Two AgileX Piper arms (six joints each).
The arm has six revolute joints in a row. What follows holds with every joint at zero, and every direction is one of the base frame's. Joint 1 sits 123 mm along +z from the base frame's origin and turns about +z. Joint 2 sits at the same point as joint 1 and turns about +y. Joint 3 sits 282.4 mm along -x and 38.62 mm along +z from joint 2 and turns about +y. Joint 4 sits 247.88 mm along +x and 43.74 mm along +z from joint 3 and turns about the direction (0.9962, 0, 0.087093). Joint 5 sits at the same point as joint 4 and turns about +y. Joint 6 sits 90.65 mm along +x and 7.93 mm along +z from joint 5 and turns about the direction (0.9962, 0, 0.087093). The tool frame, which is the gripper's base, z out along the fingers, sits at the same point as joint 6; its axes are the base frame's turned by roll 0, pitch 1.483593 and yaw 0 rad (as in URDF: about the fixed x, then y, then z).
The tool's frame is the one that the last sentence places.
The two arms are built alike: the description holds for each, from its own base.
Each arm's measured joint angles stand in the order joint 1, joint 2, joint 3, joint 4, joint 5, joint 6.
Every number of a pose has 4 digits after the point. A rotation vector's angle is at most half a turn.
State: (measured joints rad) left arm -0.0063 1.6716 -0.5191 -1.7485 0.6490 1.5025; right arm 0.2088 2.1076 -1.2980 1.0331 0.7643 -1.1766
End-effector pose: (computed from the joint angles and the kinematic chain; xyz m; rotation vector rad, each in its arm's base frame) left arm 0.2508 -0.0557 0.1326 -0.0820 2.4668 -0.9201; right arm 0.3881 0.1375 0.1290 -0.8163 2.4814 0.8353
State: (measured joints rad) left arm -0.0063 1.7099 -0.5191 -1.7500 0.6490 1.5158; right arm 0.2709 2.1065 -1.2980 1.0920 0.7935 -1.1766
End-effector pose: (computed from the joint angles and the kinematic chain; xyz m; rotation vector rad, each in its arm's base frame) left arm 0.2510 -0.0557 0.1230 -0.0856 2.4991 -0.9213; right arm 0.3781 0.1647 0.1325 -0.8460 2.4602 0.9325
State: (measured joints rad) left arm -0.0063 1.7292 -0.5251 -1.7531 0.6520 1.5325; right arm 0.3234 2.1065 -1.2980 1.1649 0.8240 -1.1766
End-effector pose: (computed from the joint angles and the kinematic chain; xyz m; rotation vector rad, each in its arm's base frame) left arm 0.2528 -0.0559 0.1194 -0.0738 2.5057 -0.9213; right arm 0.3685 0.1882 0.1364 -0.8472 2.4380 1.0389
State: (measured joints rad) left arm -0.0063 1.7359 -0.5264 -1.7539 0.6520 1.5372; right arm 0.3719 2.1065 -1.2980 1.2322 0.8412 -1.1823
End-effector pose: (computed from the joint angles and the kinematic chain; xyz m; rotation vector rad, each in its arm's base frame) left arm 0.2531 -0.0559 0.1180 -0.0714 2.5095 -0.9205; right arm 0.3595 0.2089 0.1401 -0.8477 2.4124 1.1230
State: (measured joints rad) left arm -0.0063 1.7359 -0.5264 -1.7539 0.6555 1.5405; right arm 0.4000 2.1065 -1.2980 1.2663 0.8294 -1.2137
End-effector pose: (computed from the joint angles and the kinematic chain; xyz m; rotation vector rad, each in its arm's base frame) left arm 0.2531 -0.0561 0.1182 -0.0661 2.5073 -0.9236; right arm 0.3555 0.2198 0.1414 -0.8716 2.3800 1.1327
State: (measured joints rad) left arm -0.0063 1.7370 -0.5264 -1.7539 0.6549 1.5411; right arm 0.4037 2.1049 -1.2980 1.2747 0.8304 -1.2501
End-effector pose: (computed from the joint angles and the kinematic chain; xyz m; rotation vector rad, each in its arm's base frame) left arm 0.2531 -0.0561 0.1179 -0.0661 2.5085 -0.9228; right arm 0.3548 0.2214 0.1425 -0.9068 2.3505 1.1268
